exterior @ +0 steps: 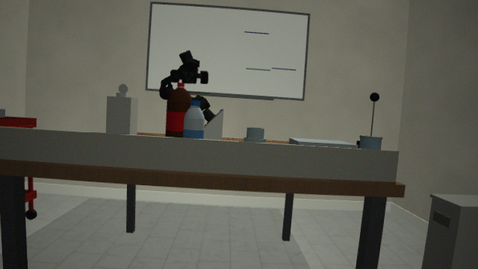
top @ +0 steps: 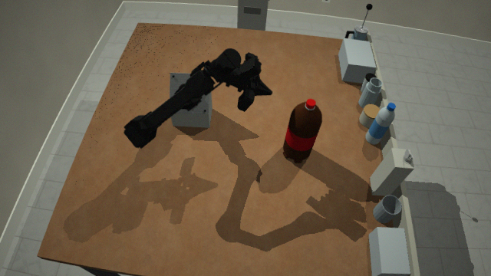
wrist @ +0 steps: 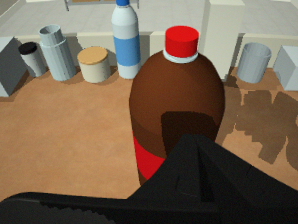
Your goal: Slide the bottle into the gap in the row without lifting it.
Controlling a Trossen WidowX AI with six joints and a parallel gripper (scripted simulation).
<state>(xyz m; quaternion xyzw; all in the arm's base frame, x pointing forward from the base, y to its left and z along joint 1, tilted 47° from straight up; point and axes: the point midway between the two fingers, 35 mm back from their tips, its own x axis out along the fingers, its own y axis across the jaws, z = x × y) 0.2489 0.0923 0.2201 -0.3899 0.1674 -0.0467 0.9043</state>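
Right now the cola bottle is 160 mm ahead of my hand, 10 mm to the left of it and 180 mm below it. Also, from my hand: grey cup (500 mm ahead, 210 mm to the right, 310 mm below); then blue-capped water bottle (490 mm ahead, 130 mm to the left, 230 mm below); then cork-lidded jar (470 mm ahead, 220 mm to the left, 300 mm below).
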